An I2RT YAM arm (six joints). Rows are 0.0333 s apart.
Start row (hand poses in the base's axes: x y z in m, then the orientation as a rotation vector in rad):
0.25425, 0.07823, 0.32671, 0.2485, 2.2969, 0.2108
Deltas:
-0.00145, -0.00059, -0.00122, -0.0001, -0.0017, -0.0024
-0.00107, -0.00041, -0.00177, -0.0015, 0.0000, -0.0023
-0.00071, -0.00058, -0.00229, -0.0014, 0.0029, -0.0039
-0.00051, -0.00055, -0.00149, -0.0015, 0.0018, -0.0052
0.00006, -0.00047, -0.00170, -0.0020, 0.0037, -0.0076
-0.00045, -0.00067, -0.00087, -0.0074, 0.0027, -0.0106
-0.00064, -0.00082, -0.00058, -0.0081, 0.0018, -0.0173
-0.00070, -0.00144, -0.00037, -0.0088, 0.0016, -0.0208
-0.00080, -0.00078, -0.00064, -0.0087, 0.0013, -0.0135
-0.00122, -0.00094, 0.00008, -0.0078, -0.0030, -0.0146
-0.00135, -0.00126, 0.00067, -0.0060, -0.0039, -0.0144
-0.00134, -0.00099, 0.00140, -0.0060, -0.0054, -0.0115
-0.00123, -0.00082, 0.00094, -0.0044, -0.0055, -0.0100
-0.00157, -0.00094, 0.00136, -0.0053, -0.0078, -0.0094
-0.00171, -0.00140, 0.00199, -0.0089, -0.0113, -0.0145
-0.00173, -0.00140, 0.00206, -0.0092, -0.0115, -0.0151
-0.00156, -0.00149, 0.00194, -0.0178, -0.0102, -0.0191
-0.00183, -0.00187, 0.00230, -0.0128, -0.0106, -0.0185
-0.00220, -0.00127, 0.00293, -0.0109, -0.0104, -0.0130
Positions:
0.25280, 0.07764, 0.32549, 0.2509, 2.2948, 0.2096
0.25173, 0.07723, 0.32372, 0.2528, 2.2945, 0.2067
0.25102, 0.07665, 0.32143, 0.2570, 2.2968, 0.2029
0.25051, 0.07610, 0.31994, 0.2625, 2.2978, 0.1984
0.25057, 0.07563, 0.31824, 0.2707, 2.3002, 0.1919
0.25012, 0.07496, 0.31737, 0.2795, 2.3013, 0.1777
0.24948, 0.07414, 0.31679, 0.2954, 2.3002, 0.1594
0.24878, 0.07270, 0.31642, 0.3149, 2.2980, 0.1385
0.24798, 0.07192, 0.31578, 0.3261, 2.2967, 0.1215
0.24676, 0.07098, 0.31586, 0.3384, 2.2909, 0.1056
0.24541, 0.06972, 0.31653, 0.3512, 2.2841, 0.0920
0.24407, 0.06873, 0.31793, 0.3605, 2.2763, 0.0801
0.24284, 0.06791, 0.31887, 0.3689, 2.2687, 0.0709
0.24127, 0.06697, 0.32023, 0.3759, 2.2589, 0.0614
0.23956, 0.06557, 0.32222, 0.3862, 2.2444, 0.0458
0.23783, 0.06417, 0.32428, 0.3969, 2.2294, 0.0297
0.23627, 0.06268, 0.32622, 0.4074, 2.2141, 0.0017
0.23444, 0.06081, 0.32852, 0.4199, 2.1987, -0.0202
0.23224, 0.05954, 0.33145, 0.4273, 2.1847, -0.0370

